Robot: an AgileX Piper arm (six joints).
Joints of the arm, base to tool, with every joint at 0 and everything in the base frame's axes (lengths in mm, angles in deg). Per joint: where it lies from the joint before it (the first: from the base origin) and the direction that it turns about. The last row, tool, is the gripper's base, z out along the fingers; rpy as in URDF.
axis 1: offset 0 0 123 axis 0 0 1
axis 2: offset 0 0 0 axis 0 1 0
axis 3: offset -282.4 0 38.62 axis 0 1 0
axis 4: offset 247.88 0 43.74 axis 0.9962 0 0.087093
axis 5: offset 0 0 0 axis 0 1 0
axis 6: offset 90.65 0 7.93 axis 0.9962 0 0.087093
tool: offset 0 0 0 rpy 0 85.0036 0
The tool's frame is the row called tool.
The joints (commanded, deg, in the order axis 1, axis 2, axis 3, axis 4, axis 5, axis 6), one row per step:
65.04 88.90 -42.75 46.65 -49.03 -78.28
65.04 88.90 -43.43 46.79 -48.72 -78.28
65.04 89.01 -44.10 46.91 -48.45 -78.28
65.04 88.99 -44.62 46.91 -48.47 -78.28
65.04 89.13 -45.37 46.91 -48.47 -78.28
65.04 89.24 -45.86 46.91 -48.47 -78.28
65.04 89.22 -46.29 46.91 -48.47 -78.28
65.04 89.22 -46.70 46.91 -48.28 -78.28
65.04 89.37 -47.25 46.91 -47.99 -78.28
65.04 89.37 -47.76 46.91 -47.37 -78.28
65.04 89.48 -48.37 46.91 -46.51 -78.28
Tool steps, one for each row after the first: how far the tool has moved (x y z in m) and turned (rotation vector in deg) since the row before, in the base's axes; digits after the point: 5 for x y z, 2 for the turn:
0.00067 0.00172 0.00282 0.53 0.03 0.08
0.00076 0.00190 0.00225 0.43 0.04 0.07
0.00055 0.00114 0.00271 0.50 -0.24 -0.01
0.00093 0.00201 0.00295 0.55 -0.26 0.00
0.00062 0.00134 0.00183 0.34 -0.16 0.00
0.00042 0.00090 0.00227 0.41 -0.19 0.00
0.00032 0.00103 0.00181 0.29 -0.04 0.11
0.00057 0.00175 0.00155 0.24 0.03 0.17
0.00019 0.00156 0.00179 0.19 0.21 0.36
0.00027 0.00220 0.00137 0.08 0.37 0.51

